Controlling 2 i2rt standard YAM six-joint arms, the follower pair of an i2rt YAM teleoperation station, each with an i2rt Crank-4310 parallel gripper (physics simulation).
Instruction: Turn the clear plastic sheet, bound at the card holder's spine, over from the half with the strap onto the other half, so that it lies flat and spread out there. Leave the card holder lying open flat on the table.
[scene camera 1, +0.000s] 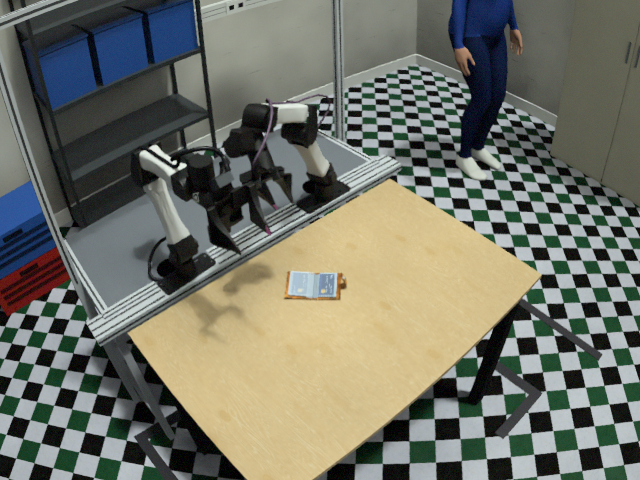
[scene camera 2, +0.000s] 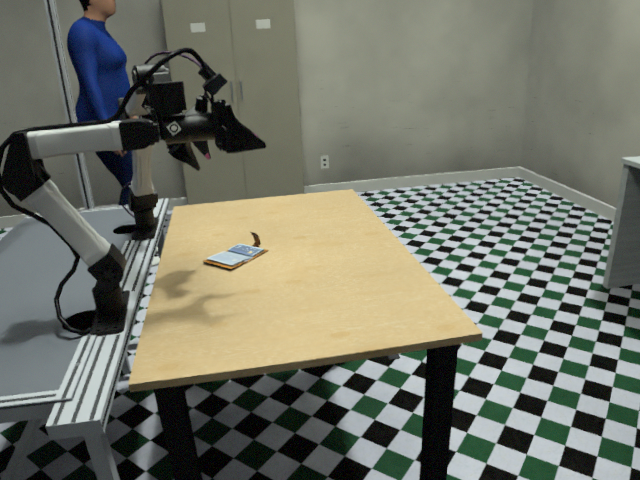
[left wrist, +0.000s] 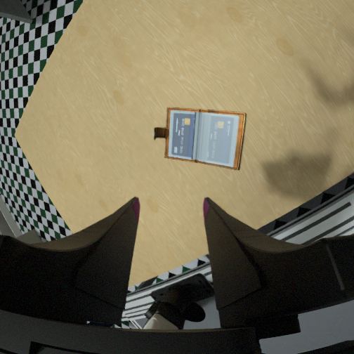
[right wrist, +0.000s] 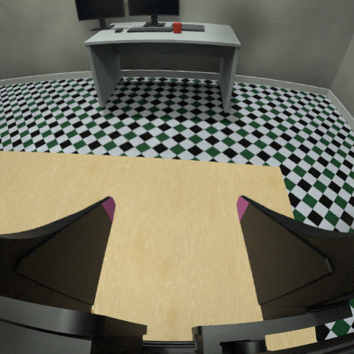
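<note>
The card holder (scene camera 1: 299, 298) (scene camera 2: 219, 266) (left wrist: 242, 142) lies open flat on the table. Its strap (scene camera 1: 342, 282) (scene camera 2: 255, 239) (left wrist: 160, 133) sticks out at the right in scene camera 1 and curls up. The clear plastic sheet (scene camera 1: 302, 284) (scene camera 2: 223, 258) (left wrist: 217, 145) lies flat and spread over the half without the strap, with a card showing pale through it. The strap half's card shows darker blue. My left gripper (scene camera 1: 283, 204) (scene camera 2: 203, 162) (left wrist: 171, 200) is open and empty, raised and apart from the holder. My right gripper (scene camera 1: 254, 242) (right wrist: 175, 199) is open and empty, high near the table's rear edge.
The wooden table (scene camera 1: 330, 382) (scene camera 2: 310, 310) (right wrist: 170, 250) stands before the metal rail (scene camera 1: 129, 310). My two grippers are close together in scene camera 1. A person (scene camera 1: 483, 77) (scene camera 2: 98, 67) stands beyond the table. A desk (right wrist: 165, 37) with monitors is farther off.
</note>
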